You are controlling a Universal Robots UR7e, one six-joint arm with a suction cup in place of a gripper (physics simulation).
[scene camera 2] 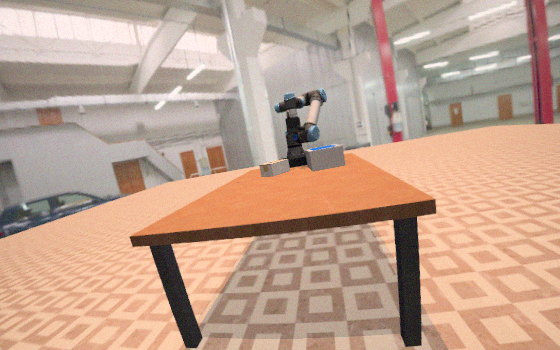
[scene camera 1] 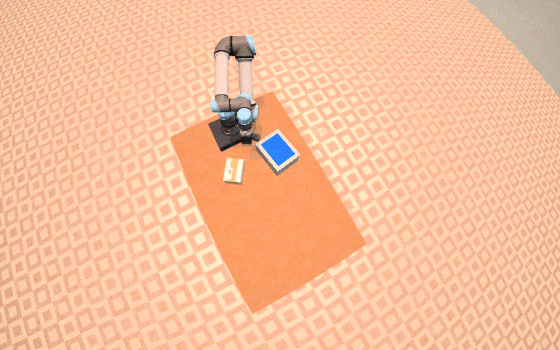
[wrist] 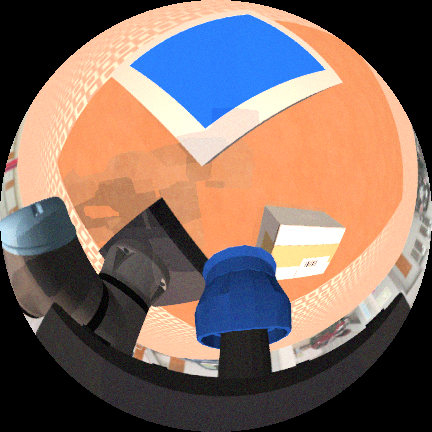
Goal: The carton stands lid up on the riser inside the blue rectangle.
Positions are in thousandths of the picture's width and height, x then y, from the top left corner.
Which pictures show the riser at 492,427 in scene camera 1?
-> Scene camera 2, scene camera 1 and the wrist view: all of them.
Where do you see a carton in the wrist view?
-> At 700,561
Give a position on a riser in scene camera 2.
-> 590,447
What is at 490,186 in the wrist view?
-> A riser.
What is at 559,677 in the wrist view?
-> The suction cup.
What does the riser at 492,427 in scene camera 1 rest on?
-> The table.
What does the suction cup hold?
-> Nothing.
